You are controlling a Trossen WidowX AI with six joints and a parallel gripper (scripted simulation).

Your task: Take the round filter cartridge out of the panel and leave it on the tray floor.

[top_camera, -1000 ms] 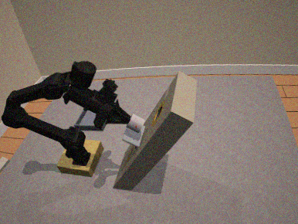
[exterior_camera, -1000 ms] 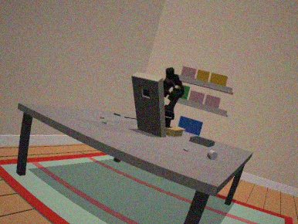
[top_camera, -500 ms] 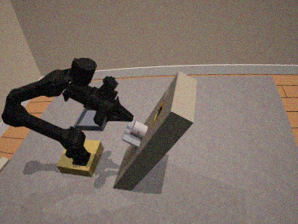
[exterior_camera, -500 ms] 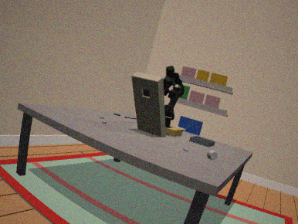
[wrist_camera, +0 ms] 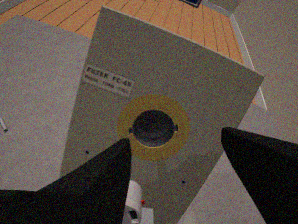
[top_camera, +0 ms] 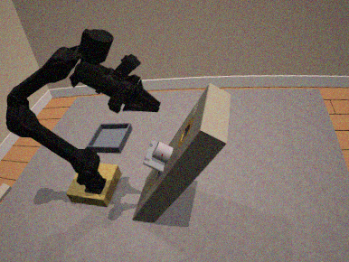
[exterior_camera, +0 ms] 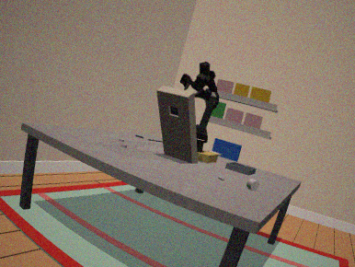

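The round filter cartridge lies 14 cm below my gripper tip and 3 cm behind it. Also, from my gripper tip: shallow tray: 36 cm behind, 34 cm below, 28 cm to the left; grey bracket: 17 cm below, 4 cm behind.
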